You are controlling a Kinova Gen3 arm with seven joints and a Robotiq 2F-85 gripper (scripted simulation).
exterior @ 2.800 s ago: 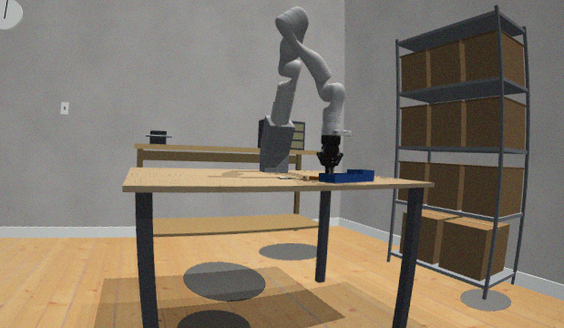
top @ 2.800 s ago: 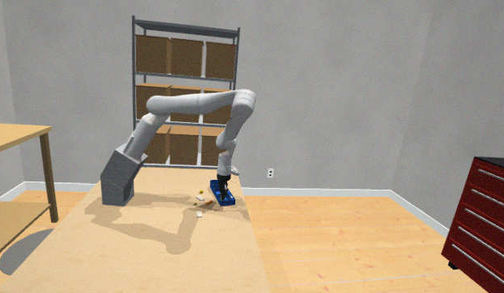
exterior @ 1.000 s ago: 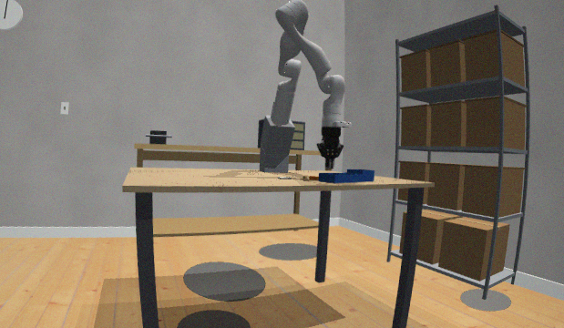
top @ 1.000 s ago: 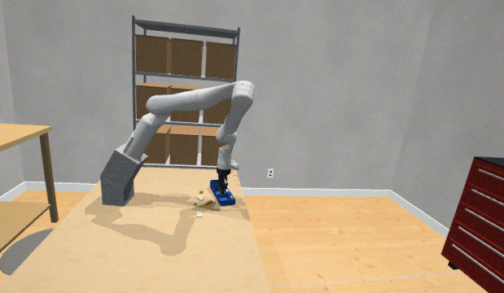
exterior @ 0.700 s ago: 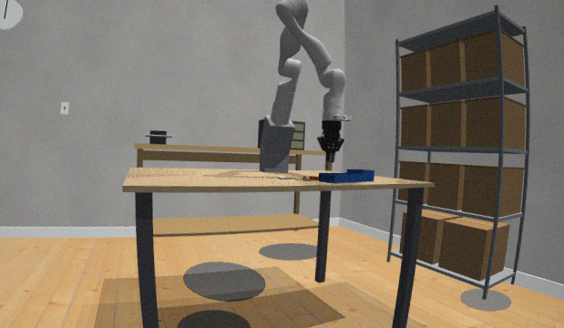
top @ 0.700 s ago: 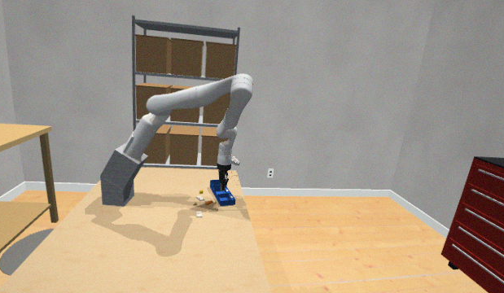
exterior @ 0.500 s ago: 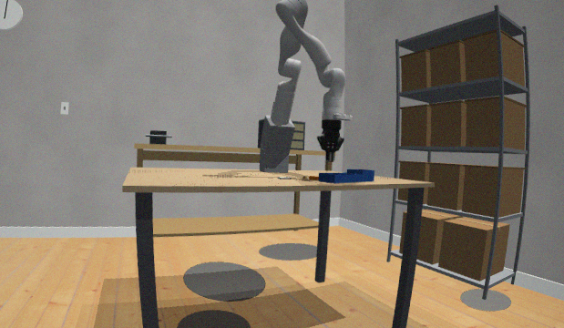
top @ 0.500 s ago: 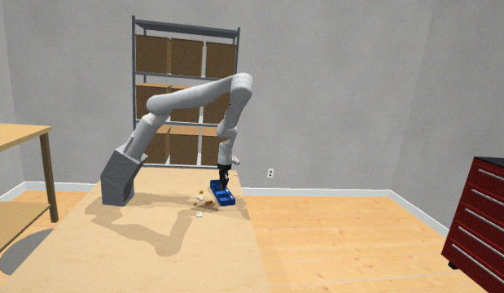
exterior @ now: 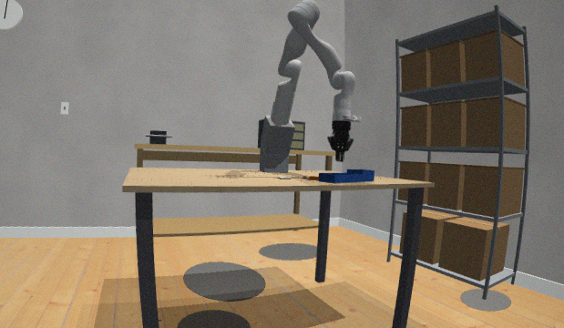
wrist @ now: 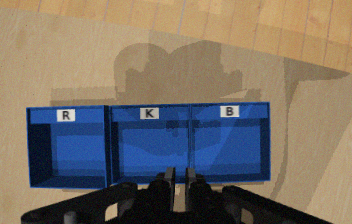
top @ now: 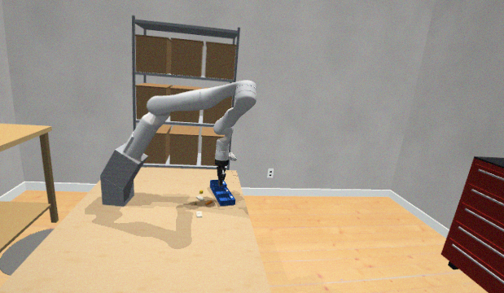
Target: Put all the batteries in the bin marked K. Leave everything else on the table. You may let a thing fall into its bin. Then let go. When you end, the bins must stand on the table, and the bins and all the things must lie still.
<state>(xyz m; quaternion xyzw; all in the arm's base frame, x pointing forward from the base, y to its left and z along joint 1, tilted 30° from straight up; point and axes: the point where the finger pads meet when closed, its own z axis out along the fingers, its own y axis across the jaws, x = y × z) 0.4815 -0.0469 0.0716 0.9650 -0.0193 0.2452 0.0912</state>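
The blue bin is 70 mm below my hand, 30 mm to the left of it and 20 mm ahead of it. Also, from my hand: orange battery: 90 mm below, 80 mm behind, 60 mm to the right; then round black-and-yellow thing: 150 mm behind, 90 mm below, 50 mm to the right; then yellow die: 90 mm below, 90 mm behind, 80 mm to the left.
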